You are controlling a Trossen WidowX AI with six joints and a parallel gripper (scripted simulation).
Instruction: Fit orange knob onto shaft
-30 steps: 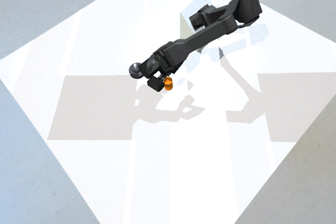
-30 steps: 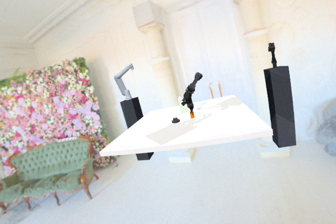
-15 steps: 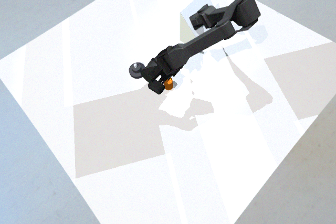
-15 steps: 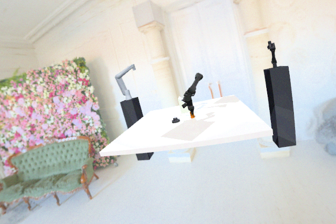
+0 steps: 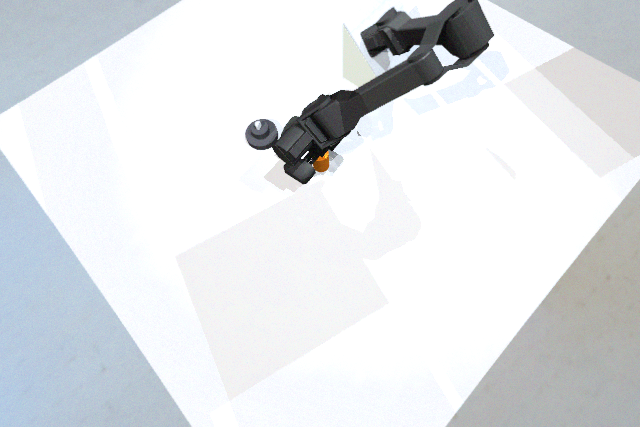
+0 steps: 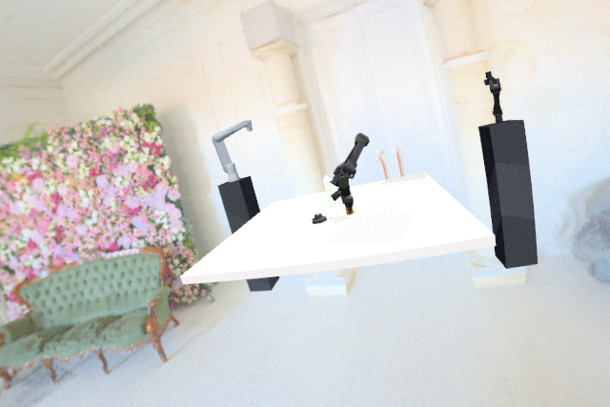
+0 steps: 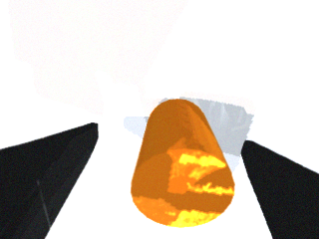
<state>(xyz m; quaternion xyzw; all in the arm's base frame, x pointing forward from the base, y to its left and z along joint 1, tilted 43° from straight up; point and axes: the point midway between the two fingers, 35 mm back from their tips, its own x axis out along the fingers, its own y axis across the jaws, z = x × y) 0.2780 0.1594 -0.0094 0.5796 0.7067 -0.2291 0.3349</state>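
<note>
My gripper tip is now 50 mm short of the dark round pedestal, 170 mm to the left of it and 10 mm below it. From my gripper tip the other things lie so: orange knob: 30 mm above.
</note>
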